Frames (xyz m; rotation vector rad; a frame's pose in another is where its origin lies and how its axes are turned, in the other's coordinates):
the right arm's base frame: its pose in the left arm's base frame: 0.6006 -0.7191 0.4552 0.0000 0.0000 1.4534
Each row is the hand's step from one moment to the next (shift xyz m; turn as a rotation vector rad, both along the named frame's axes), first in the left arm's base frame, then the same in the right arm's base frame.
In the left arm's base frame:
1: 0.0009 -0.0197 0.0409 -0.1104 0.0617 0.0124
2: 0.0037 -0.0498 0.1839 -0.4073 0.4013 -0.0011
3: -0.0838 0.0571 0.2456 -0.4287 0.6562 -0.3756
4: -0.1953 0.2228 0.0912 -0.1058 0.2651 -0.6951
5: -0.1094 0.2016 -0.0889 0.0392 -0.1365 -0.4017
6: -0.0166 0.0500 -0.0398 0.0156 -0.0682 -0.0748
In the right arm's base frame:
1: -0.0195 -0.0032 0.0409 0.0483 0.1169 0.0124
2: -0.0490 -0.0095 0.1839 0.3508 0.4515 -0.0011
3: 0.0469 0.0899 0.2456 0.6015 0.5026 -0.3756
4: 0.1984 0.2201 0.0912 0.2509 0.1361 -0.6951
5: 0.1874 0.1323 -0.0889 -0.1310 -0.0549 -0.4017
6: 0.0477 0.0223 -0.0398 -0.0659 -0.0235 -0.0748

